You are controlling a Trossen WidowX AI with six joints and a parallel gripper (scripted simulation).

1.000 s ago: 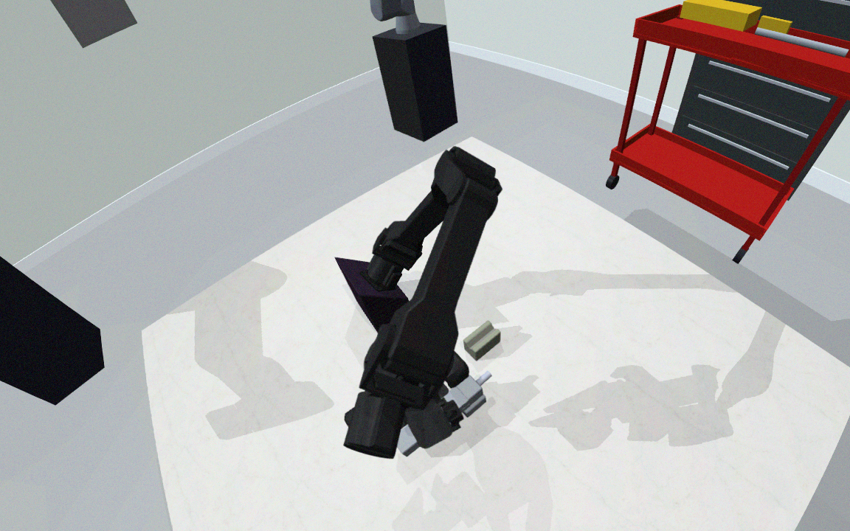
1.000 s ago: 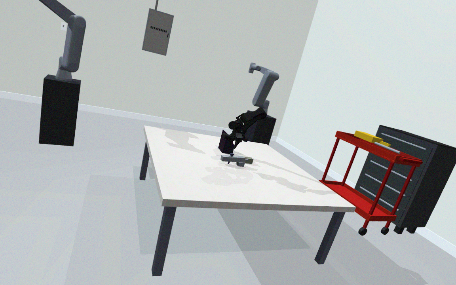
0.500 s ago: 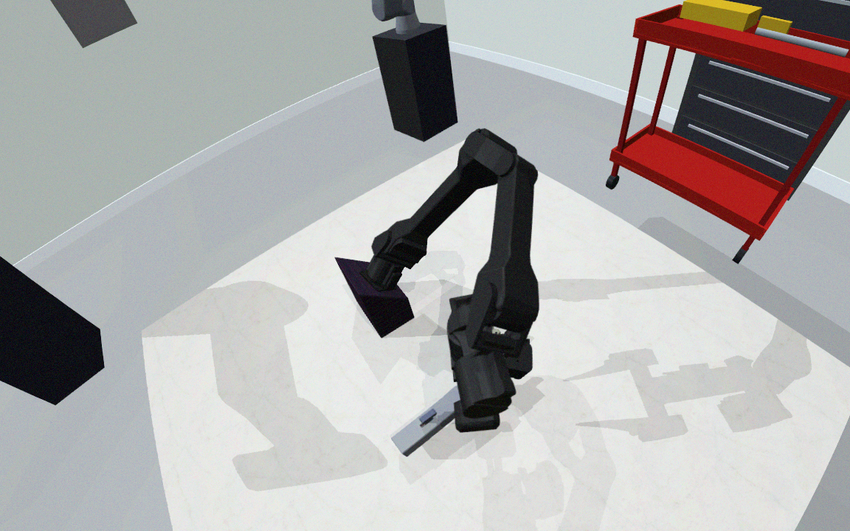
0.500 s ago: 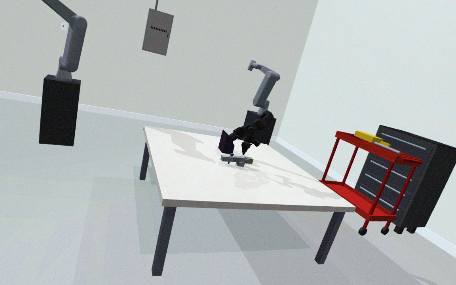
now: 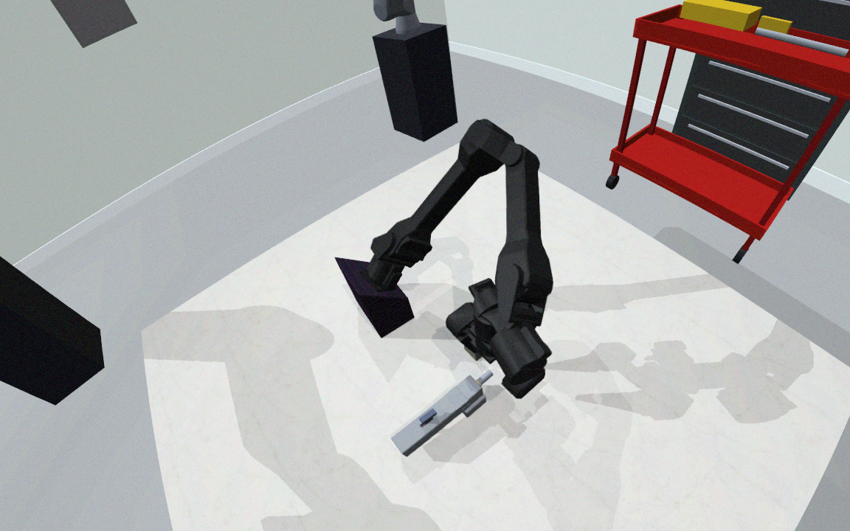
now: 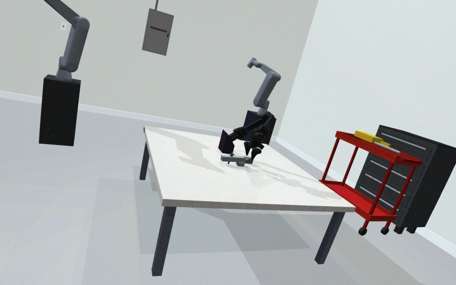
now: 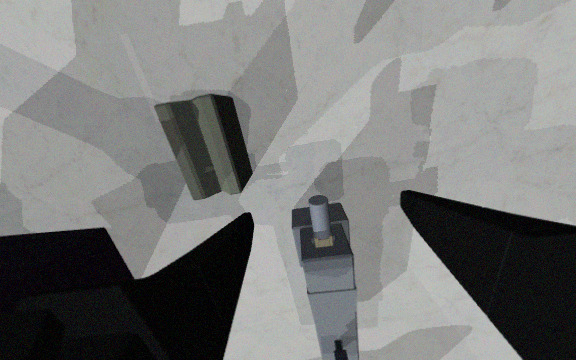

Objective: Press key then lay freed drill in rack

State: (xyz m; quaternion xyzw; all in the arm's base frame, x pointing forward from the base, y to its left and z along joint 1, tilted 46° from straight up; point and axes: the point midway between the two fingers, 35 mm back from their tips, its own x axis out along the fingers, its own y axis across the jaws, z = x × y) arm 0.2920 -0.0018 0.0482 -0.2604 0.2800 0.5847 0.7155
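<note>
The drill is 1 cm behind my gripper tip, 7 cm to the right of it and 2 cm below it. The rest, counted from my gripper tip: grey holder block (1 cm behind, 12 cm to the right, 3 cm below); then blue key (2 cm behind, 15 cm to the right, 2 cm below); then rack (7 cm behind, 5 cm to the left, 5 cm below).
</note>
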